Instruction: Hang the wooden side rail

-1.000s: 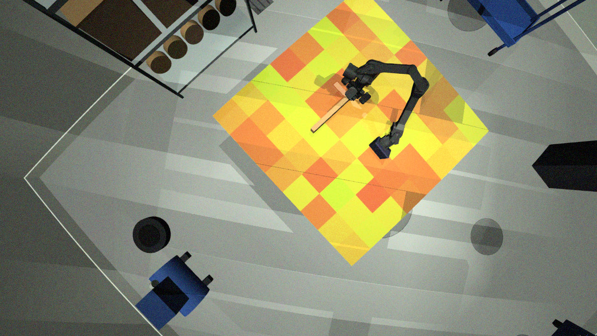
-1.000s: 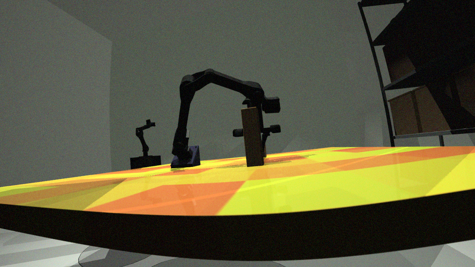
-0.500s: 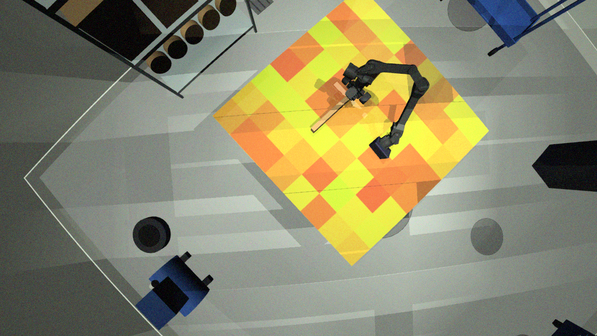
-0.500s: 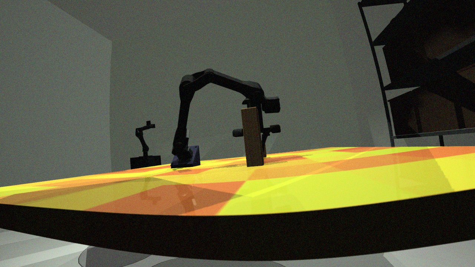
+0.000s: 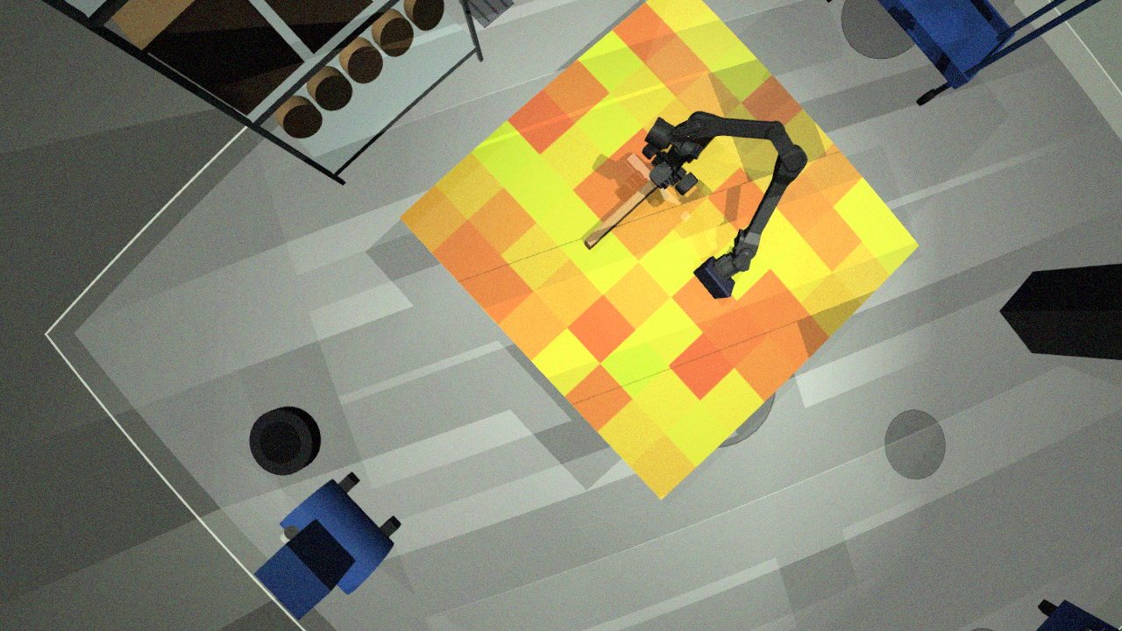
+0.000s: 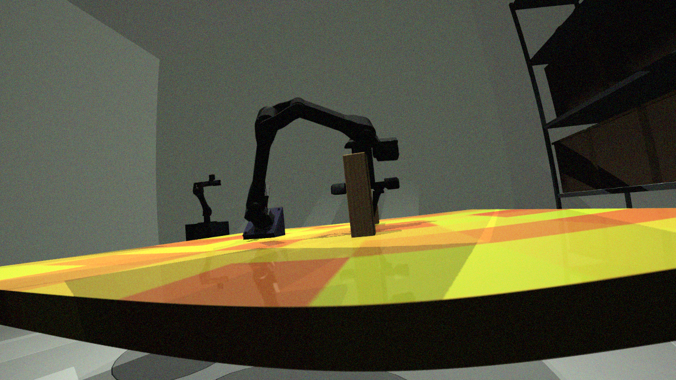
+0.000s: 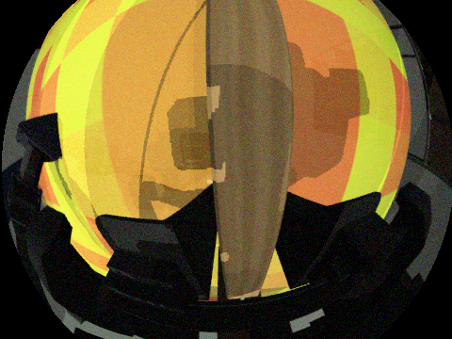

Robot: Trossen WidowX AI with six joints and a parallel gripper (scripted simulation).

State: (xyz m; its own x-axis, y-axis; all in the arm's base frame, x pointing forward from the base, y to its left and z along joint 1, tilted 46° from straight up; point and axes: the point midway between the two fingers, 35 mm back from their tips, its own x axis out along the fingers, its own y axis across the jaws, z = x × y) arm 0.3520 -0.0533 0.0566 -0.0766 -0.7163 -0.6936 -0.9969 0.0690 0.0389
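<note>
My gripper tip is now 15 cm to the left of the headboard post and 4 cm below it.
</note>
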